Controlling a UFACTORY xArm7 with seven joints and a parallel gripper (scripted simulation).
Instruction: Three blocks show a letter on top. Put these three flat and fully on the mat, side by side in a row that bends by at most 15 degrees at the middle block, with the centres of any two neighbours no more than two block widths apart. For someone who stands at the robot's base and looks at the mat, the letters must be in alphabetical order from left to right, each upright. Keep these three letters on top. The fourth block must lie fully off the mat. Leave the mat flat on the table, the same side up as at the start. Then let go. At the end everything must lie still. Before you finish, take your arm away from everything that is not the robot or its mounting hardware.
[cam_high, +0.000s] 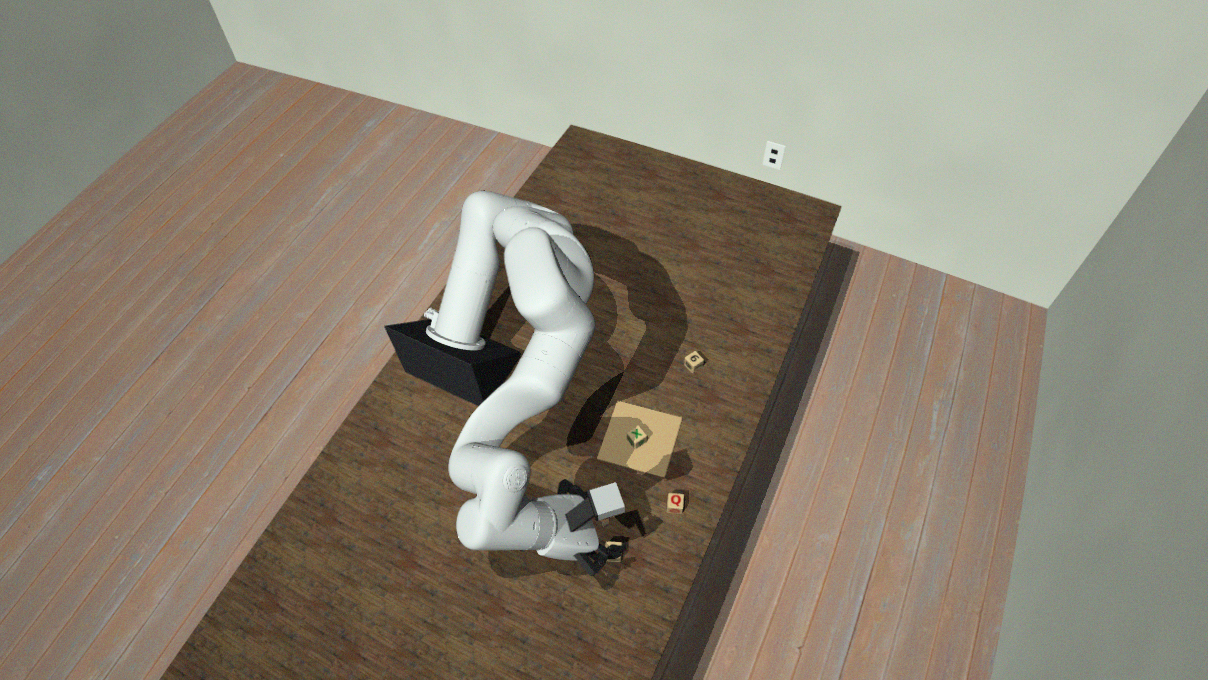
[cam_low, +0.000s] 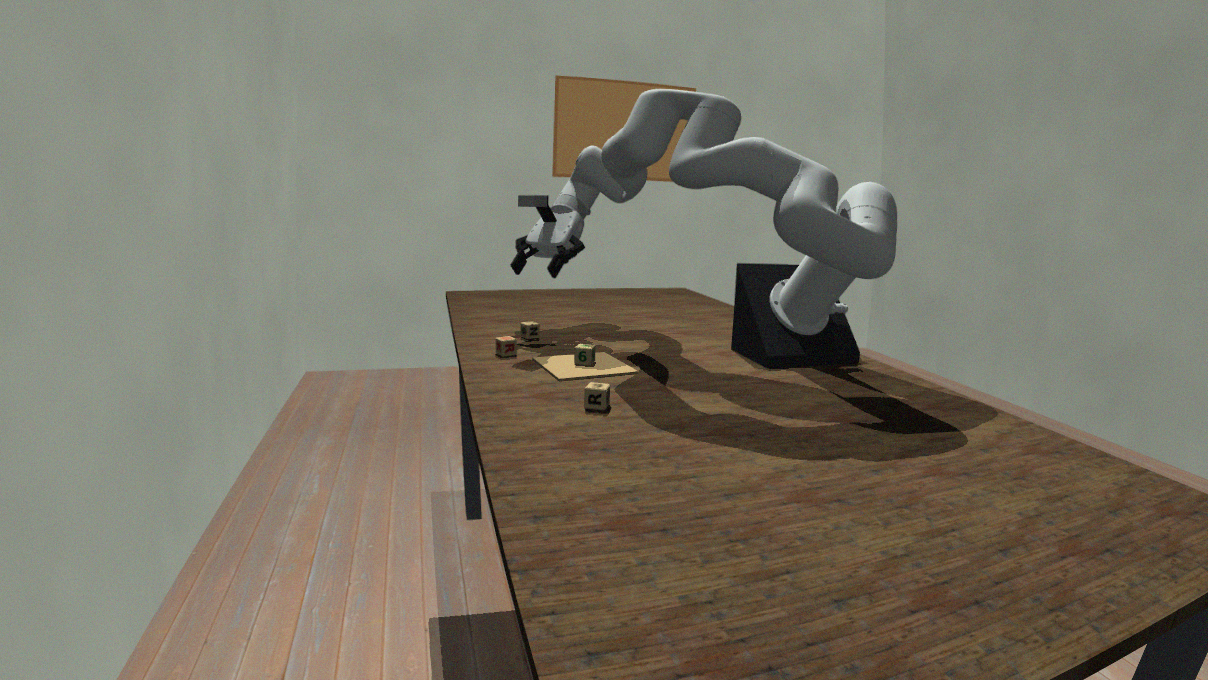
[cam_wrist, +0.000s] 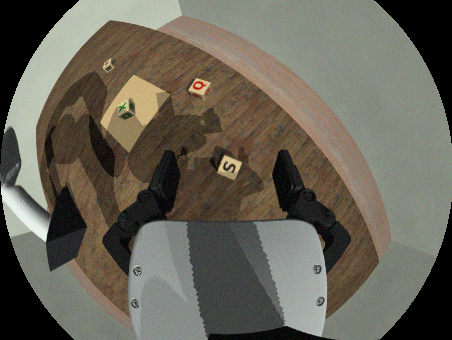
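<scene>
My gripper is now 6 cm short of the red-marked block, 14 cm to the right of it and 13 cm above it. Also, from my hand: S block 1 cm ahead, 13 cm below; then tan mat 7 cm behind, 24 cm to the left, 14 cm below.
</scene>
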